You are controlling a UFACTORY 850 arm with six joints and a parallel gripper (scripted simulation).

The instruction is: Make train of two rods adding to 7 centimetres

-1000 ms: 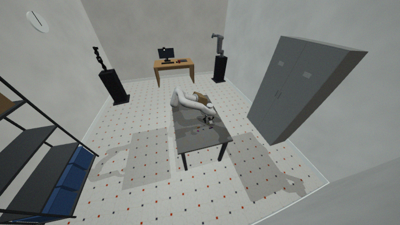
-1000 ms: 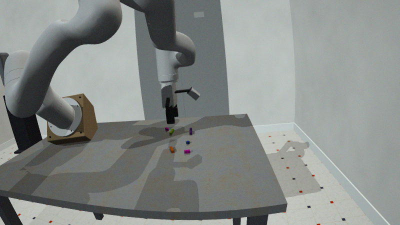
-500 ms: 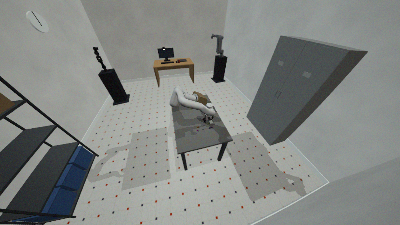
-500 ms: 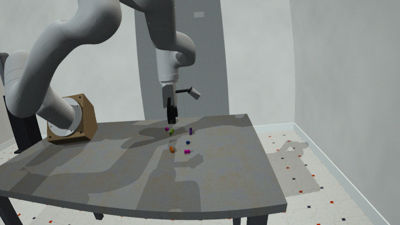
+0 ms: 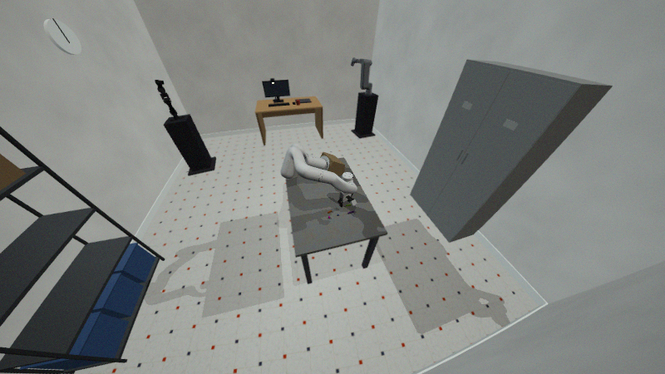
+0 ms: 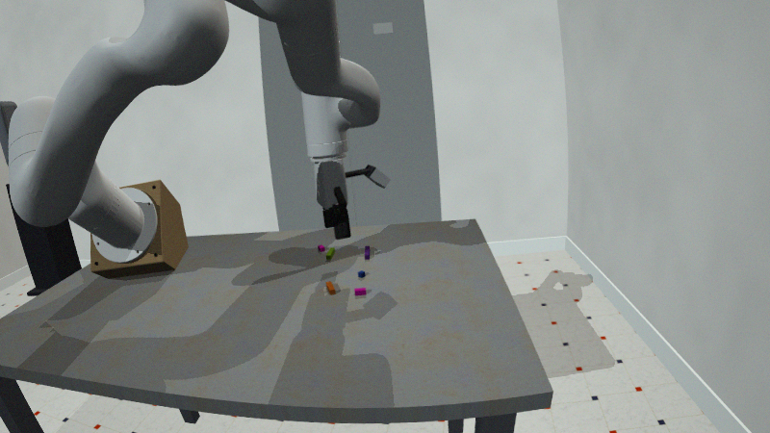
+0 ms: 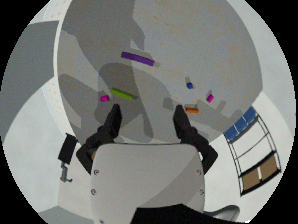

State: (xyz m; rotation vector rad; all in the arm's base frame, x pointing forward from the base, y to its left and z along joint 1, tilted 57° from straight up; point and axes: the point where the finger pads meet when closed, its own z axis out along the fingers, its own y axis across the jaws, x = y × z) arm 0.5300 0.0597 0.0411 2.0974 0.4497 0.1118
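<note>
Right now my hand is 80 mm to the left of the blue rod, 80 mm above it and 40 mm short of it. From my hand the other things lie so: lime rod: 80 mm below, 50 mm to the left, 30 mm behind; then orange rod: 140 mm to the right, 80 mm below, 20 mm behind; then purple rod: 80 mm below, 60 mm ahead, 40 mm to the left.
</note>
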